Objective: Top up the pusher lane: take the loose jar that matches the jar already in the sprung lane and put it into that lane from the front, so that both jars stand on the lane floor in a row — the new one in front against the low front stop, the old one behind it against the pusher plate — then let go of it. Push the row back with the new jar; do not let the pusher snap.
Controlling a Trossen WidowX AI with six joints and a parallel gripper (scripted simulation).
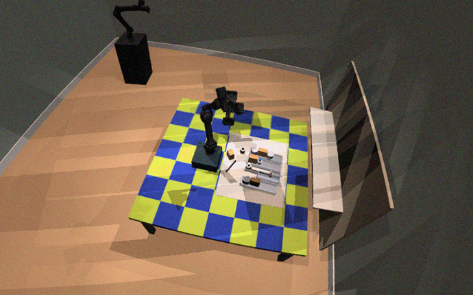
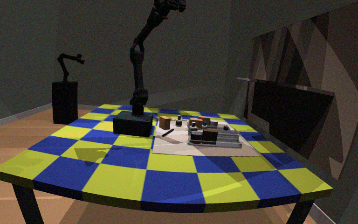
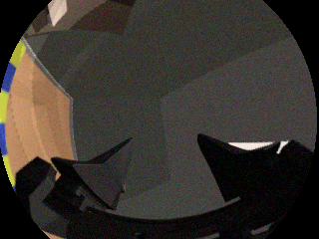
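My gripper tip is 79 cm above the black pen, 17 cm to the right of it and 4 cm short of it.
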